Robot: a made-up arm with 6 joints. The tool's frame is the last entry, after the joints. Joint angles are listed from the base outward. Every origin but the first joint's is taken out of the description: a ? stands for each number. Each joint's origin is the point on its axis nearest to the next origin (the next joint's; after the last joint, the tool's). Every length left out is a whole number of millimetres.
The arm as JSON. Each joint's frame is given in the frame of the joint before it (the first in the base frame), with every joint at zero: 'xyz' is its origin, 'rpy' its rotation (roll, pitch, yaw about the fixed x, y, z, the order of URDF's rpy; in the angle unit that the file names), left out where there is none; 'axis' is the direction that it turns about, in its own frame. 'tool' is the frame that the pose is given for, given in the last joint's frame.
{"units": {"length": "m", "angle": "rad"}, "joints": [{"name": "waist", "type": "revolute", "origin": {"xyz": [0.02, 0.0, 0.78]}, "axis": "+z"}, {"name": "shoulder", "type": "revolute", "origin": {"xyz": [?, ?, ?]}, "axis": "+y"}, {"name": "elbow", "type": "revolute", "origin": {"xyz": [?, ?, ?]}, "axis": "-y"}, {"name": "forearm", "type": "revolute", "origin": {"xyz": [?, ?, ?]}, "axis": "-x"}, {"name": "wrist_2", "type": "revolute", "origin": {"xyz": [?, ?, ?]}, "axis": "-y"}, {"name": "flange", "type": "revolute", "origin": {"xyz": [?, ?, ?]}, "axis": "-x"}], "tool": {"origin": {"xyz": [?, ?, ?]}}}
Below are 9 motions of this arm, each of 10 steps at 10 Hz.
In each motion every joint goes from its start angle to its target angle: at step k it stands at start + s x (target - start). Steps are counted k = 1, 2, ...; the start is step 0. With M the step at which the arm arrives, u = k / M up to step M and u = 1 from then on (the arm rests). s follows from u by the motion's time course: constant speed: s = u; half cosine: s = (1 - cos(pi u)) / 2; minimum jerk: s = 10 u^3 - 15 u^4 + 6 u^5.
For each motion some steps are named. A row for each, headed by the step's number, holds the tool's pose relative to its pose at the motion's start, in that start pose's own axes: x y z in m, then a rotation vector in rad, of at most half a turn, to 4 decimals.
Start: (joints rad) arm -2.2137 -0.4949 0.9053 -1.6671 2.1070 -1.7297
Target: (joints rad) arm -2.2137 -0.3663 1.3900 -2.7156 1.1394 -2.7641
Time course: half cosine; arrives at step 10
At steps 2, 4, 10:
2: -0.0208 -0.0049 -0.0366 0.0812 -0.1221 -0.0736
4: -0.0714 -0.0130 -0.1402 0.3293 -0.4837 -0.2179
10: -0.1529 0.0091 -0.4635 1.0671 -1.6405 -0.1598

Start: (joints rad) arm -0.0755 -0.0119 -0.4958 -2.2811 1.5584 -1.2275
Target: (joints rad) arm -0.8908 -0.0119 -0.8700 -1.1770 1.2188 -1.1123
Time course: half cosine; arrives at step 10
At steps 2, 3, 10:
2: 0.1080 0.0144 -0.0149 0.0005 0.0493 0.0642
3: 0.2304 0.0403 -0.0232 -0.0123 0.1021 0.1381
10: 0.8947 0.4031 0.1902 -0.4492 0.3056 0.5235

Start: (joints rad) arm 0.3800 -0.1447 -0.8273 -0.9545 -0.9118 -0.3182
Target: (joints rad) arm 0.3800 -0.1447 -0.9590 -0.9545 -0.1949 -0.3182
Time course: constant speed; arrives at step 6
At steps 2, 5, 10:
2: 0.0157 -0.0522 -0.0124 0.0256 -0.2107 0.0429
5: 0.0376 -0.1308 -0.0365 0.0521 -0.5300 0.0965
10: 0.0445 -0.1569 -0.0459 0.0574 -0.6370 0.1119

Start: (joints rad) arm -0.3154 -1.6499 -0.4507 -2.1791 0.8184 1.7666
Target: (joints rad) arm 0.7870 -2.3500 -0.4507 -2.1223 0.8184 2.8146
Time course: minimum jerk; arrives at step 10
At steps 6, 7, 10:
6: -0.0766 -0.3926 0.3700 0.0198 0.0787 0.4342
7: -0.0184 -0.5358 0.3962 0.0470 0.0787 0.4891
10: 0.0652 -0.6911 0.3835 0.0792 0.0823 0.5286

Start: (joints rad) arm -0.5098 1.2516 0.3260 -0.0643 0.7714 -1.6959
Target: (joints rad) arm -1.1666 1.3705 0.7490 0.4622 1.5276 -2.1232
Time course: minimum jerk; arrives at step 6
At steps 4, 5, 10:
4: -0.0614 0.3024 0.7579 -0.0453 0.0696 0.7782
5: -0.1443 0.3668 0.9262 -0.1015 0.1334 0.9017
10: -0.1643 0.3797 0.9597 -0.1146 0.1483 0.9236

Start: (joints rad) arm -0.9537 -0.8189 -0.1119 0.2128 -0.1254 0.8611
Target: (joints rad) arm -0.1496 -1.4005 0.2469 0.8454 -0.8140 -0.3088
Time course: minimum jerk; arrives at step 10
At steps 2, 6, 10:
2: -0.0271 -0.0462 0.0495 0.0593 -0.0291 -0.0018
6: -0.5059 -0.5934 0.1349 0.8527 -0.2068 -0.0753
10: -0.7415 -0.7943 -0.1680 1.3961 -0.2093 -0.1322

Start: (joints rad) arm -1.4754 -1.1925 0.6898 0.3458 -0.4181 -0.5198
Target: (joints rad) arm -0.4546 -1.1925 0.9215 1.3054 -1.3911 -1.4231
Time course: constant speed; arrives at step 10
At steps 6, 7, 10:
6: 0.0150 -0.6647 0.0384 0.6924 0.2883 -0.5850
7: 0.0179 -0.7821 0.0001 0.8108 0.3254 -0.7125
10: 0.0234 -1.1152 -0.1949 1.1400 0.4179 -1.1517

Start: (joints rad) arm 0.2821 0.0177 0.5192 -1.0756 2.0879 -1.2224
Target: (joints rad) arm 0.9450 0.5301 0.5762 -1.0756 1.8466 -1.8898
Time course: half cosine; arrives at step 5
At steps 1, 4, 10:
1: -0.1041 0.0205 0.0378 0.0394 0.0100 -0.0947
4: -0.8921 0.5859 0.3215 0.4173 -0.0907 -0.9273
10: -0.9583 0.6921 0.3530 0.4615 -0.1245 -1.0262

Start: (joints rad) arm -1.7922 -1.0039 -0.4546 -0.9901 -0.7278 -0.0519
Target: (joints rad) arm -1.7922 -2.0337 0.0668 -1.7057 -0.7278 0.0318
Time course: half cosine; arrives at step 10
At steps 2, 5, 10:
2: -0.0921 0.1330 0.0150 -0.0412 -0.0702 0.1434
5: -0.6224 0.5965 -0.1263 -0.2632 -0.2814 0.7714
10: -1.3694 0.7300 -0.7348 -0.6690 -0.3352 1.5353

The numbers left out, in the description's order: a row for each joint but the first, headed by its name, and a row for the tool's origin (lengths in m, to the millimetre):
shoulder: 0.02 -0.07 0.0
elbow: 0.02 0.0 0.68
forearm: 1.27 0.0 -0.02
wrist_2: 0.0 -0.16 0.0
flange: -0.01 0.0 0.01
tool: 0.0 0.02 0.01

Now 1 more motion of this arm.
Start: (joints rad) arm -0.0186 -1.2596 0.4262 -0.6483 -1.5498 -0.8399
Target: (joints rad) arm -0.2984 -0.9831 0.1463 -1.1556 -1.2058 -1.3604
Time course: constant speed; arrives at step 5
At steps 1, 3, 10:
1: 0.1515 -0.0405 0.0601 0.1755 0.0440 0.0117
3: 0.4168 -0.1903 0.1689 0.5711 0.0974 0.0384
10: 0.6166 -0.4136 0.2532 1.0120 0.0978 0.0850

